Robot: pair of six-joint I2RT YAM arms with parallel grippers.
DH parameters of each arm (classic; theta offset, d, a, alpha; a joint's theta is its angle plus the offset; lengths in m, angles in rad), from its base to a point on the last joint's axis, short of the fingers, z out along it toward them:
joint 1: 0 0.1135 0.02 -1.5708
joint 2: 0 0 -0.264 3.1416
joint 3: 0.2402 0 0.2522 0
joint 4: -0.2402 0 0.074 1.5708
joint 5: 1.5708 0 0 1.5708
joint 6: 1.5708 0.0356 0 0
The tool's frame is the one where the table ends.
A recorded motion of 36 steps. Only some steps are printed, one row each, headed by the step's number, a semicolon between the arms.
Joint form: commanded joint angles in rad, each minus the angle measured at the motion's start. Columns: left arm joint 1, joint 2, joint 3, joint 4, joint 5, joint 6; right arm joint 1, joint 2, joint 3, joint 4, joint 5, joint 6.
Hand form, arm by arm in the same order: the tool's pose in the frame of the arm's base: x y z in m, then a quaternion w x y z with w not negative. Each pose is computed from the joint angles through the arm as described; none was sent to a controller.
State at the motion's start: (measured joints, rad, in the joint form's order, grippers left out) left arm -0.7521 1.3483 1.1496 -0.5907 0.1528 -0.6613; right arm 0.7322 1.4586 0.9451 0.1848 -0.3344 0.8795
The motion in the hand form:
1: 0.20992 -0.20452 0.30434 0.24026 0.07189 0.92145 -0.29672; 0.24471 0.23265 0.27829 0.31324 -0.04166 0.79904 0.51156
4: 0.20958 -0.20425 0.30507 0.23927 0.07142 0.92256 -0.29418; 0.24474 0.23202 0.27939 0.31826 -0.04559 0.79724 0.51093
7: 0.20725 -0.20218 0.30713 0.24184 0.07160 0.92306 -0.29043; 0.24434 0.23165 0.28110 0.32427 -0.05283 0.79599 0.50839
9: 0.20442 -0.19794 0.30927 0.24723 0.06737 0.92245 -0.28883; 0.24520 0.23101 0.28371 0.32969 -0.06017 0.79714 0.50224
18: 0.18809 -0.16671 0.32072 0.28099 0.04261 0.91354 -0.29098; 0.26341 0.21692 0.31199 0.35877 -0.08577 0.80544 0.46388
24: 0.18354 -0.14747 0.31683 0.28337 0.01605 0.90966 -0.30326; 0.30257 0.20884 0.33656 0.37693 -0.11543 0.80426 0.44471
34: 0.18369 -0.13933 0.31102 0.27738 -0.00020 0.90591 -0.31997; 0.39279 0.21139 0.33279 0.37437 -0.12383 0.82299 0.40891
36: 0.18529 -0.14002 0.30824 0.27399 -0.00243 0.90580 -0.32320; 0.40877 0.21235 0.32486 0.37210 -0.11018 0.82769 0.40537
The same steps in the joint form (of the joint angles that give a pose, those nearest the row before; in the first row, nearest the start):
1: -0.0021 0.0122 0.0140 -0.0112 -0.0025 0.0017; -0.0066 0.0028 0.0125 0.0177 0.0011 -0.0115
4: -0.0026 0.0123 0.0186 -0.0210 -0.0056 0.0017; -0.0079 -0.0001 0.0121 0.0208 0.0017 -0.0220
7: -0.0040 0.0011 0.0186 -0.0336 -0.0149 0.0044; -0.0079 -0.0042 0.0144 0.0175 0.0030 -0.0405
9: -0.0012 -0.0196 0.0096 -0.0390 -0.0249 0.0017; -0.0108 -0.0060 0.0259 -0.0016 0.0046 -0.0642
18: 0.0414 -0.1613 -0.0579 -0.0567 -0.0503 -0.0013; -0.0787 -0.0056 0.1564 -0.1716 -0.0116 -0.1919
24: 0.0958 -0.2316 -0.1203 -0.0448 -0.0167 -0.0212; -0.1676 0.0950 0.3543 -0.2891 -0.0863 -0.3062
34: 0.1308 -0.2581 -0.1624 -0.0163 0.0268 -0.0431; -0.2752 0.4151 0.7405 -0.4455 -0.1436 -0.4174
36: 0.1337 -0.2524 -0.1704 -0.0034 0.0356 -0.0491; -0.2882 0.4746 0.7928 -0.4480 -0.1366 -0.4040

